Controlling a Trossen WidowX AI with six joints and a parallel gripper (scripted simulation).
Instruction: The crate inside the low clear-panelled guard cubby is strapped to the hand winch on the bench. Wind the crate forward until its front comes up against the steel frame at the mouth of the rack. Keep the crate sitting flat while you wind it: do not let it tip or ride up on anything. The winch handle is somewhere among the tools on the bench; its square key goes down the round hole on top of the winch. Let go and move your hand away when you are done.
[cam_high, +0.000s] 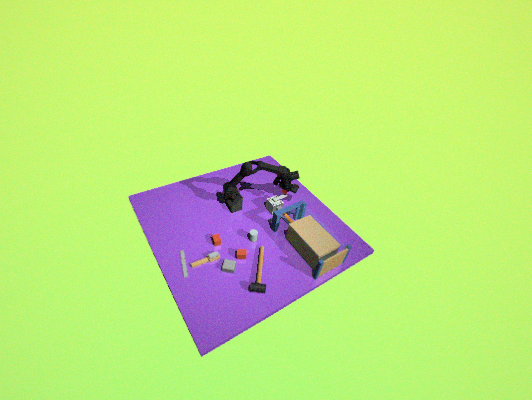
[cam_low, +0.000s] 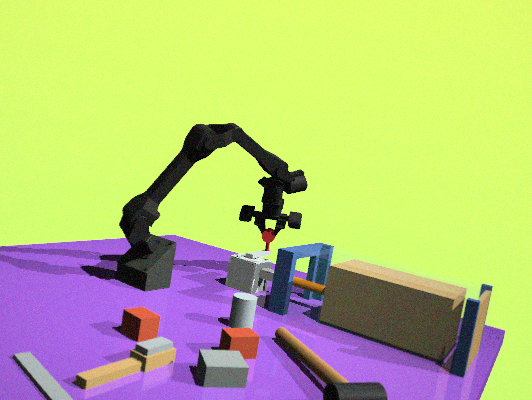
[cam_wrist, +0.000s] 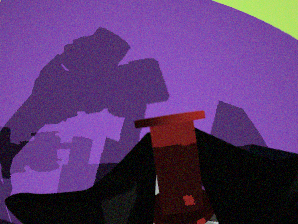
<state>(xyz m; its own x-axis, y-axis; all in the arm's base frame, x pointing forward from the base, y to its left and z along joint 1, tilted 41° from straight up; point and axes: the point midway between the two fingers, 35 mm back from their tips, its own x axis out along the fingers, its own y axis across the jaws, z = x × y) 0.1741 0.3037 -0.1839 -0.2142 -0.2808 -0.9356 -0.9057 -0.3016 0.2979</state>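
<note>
My gripper tip is now 50 mm to the left of the winch handle, 30 mm above it and 10 mm short of it. From my gripper tip the other things lie so: red knob: 10 mm to the right, 10 mm ahead; grey winch: 120 mm to the right, 100 mm below; grey block: 660 mm to the right, 310 mm ahead, 120 mm below.
</note>
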